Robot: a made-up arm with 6 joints.
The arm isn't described. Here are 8 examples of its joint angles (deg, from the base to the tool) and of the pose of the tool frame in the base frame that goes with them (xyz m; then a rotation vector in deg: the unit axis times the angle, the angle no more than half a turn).
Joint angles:
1: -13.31 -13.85 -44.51 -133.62 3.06 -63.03
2: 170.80 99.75 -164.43 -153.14 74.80 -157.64
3: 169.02 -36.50 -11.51 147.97 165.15 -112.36
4: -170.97 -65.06 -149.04 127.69 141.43 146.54
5: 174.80 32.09 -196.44 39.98 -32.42 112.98
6: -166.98 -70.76 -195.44 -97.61 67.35 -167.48
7: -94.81 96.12 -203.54 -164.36 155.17 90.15
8: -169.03 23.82 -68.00 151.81 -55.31 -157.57
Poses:
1: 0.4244 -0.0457 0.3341 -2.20 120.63 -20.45
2: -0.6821 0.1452 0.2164 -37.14 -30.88 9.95
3: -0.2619 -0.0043 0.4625 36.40 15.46 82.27
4: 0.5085 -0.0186 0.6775 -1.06 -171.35 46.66
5: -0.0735 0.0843 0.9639 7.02 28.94 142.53
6: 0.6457 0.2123 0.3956 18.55 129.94 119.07
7: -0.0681 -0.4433 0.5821 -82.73 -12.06 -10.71
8: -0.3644 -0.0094 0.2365 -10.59 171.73 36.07
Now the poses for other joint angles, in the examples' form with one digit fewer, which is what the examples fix.
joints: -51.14 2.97 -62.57 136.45 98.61 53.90
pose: 0.385 -0.356 0.472 -8.7 45.4 17.2
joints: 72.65 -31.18 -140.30 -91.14 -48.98 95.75
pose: -0.150 -0.054 0.945 22.5 -51.3 -91.9
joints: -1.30 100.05 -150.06 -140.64 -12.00 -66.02
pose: 0.555 0.050 -0.007 -34.5 134.4 -3.8
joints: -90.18 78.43 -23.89 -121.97 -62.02 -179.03
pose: 0.107 0.078 0.133 3.2 90.7 69.0
